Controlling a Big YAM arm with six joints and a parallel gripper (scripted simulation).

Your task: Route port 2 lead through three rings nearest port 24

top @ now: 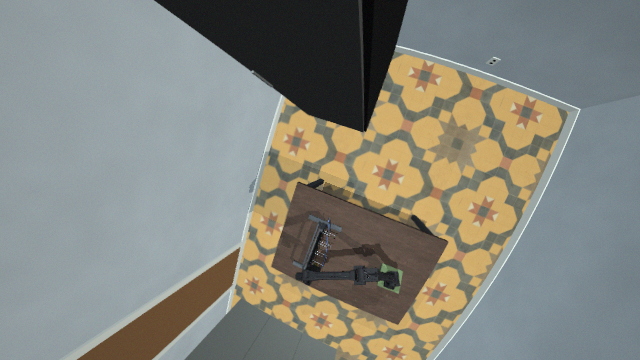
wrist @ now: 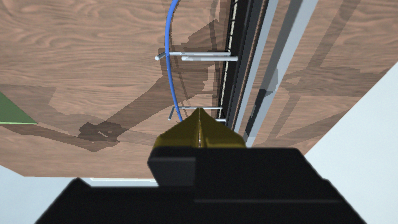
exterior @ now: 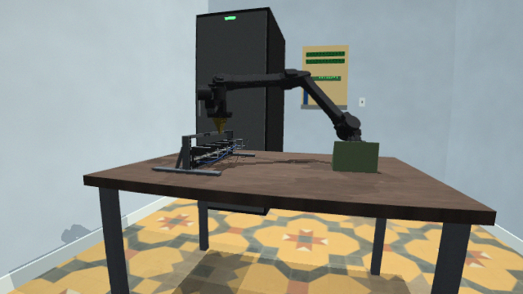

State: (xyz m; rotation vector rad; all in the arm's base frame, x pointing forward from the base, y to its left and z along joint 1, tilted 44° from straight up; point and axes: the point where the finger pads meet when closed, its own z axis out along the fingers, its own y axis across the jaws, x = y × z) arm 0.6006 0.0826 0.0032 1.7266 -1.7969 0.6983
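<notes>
The rack is 6 cm ahead of my hand, 5 cm to the right of it and 8 cm below it.
</notes>
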